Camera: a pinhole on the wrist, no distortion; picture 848 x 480 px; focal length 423.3 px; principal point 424.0 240.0 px. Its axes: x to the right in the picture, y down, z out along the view. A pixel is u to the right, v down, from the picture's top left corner.
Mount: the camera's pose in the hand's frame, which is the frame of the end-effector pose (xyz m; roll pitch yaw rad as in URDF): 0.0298 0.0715 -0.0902 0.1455 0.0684 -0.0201
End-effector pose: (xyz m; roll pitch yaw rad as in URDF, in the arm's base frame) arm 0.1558 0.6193 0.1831 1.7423 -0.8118 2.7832
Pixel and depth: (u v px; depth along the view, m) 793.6 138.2 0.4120
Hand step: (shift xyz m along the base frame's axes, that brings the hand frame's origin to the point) -0.2705 0.3763 0.2028
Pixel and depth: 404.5 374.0 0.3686
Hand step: 0.1383 0.2794 0.0853
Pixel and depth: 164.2 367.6 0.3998
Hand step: 0.2973 0.2699 -0.0814
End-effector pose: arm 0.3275 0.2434 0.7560 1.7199 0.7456 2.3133
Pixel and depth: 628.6 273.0 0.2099
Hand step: -0.0014 0.1780 -0.0708
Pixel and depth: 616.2 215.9 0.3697
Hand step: 0.1001 0.2700 -0.1829
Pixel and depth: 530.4 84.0 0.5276
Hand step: 0.2879 0.2176 -0.3179
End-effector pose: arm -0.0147 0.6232 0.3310 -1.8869 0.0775 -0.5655
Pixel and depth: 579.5 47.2 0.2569
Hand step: 0.2030 0.0596 0.0253
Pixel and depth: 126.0 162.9 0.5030
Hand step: -0.0235 0.5162 -0.0255
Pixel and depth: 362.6 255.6 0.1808
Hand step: 0.0457 0.0543 -0.0788
